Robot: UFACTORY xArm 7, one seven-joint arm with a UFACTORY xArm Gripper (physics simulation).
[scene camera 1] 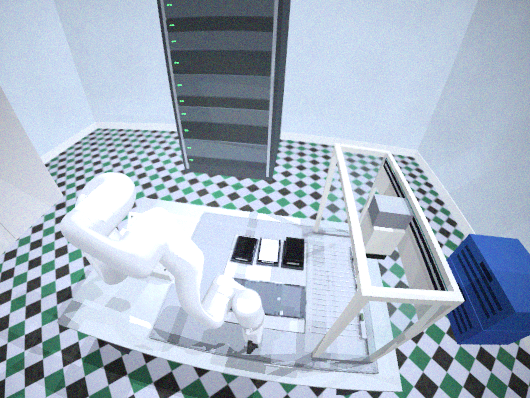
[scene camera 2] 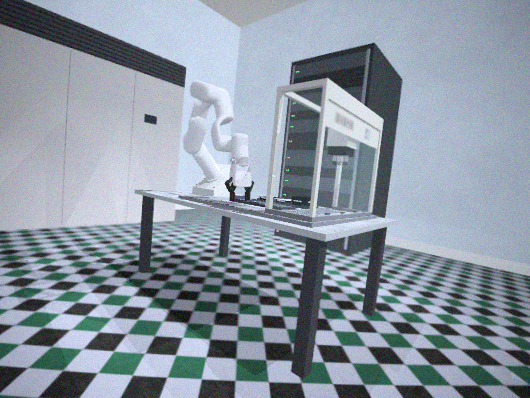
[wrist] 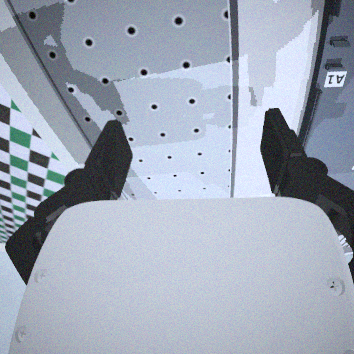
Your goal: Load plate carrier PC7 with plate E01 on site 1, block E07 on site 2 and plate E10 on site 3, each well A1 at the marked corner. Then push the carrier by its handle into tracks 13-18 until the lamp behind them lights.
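Frame: origin at the arm's base, x left, y back, z up, level; millimetres.
Where they show: gripper, fingertip midpoint: [scene camera 2: 240, 200] [wrist: 192, 131]; arm's base, link origin: [scene camera 2: 215, 175].
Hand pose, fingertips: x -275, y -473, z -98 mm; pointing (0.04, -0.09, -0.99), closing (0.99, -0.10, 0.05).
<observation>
Things, the pixels of their top centre, and the offset from my fingertips. "spot": a spot on its surface instead. Level surfaces: height alone.
- perforated board, surface height: dz -20 mm
- dark grey plate carrier, top centre: [scene camera 1: 264, 295] [scene camera 2: 262, 199] dz +10, dx +144, dy -18 mm
- A1 label, surface spot: [wrist: 335, 79] spot: dz -9, dx +91, dy +17 mm
- white head, surface spot: [scene camera 1: 391, 212] spot: dz +438, dx +181, dy -341 mm
My gripper [scene camera 1: 252, 346] [scene camera 2: 240, 198] [wrist: 192, 131] is open and empty, fingers pointing down low over the perforated board [wrist: 150, 90], beside the carrier. The dark grey plate carrier [scene camera 1: 285, 298] [wrist: 332, 125] lies on the bench between the plates and the gripper; in the wrist view it is to the right of the right finger, with an A1 label [wrist: 335, 79]. Three pieces of labware stand in a row behind it: a black one [scene camera 1: 245, 249], a white one [scene camera 1: 269, 251] and another black one [scene camera 1: 293, 252]. Their labels are unreadable. The ribbed track deck [scene camera 1: 330, 285] is to their right. The carrier's handle cannot be made out.
A white-framed enclosure [scene camera 1: 359, 250] [scene camera 2: 323, 150] stands over the deck, with a grey and white head [scene camera 1: 391, 212] hanging inside. A small green spot [scene camera 1: 361, 317] shows at the deck's far edge; whether it is a lit lamp is unclear. A blue box [scene camera 1: 492, 290] is beyond the table.
</observation>
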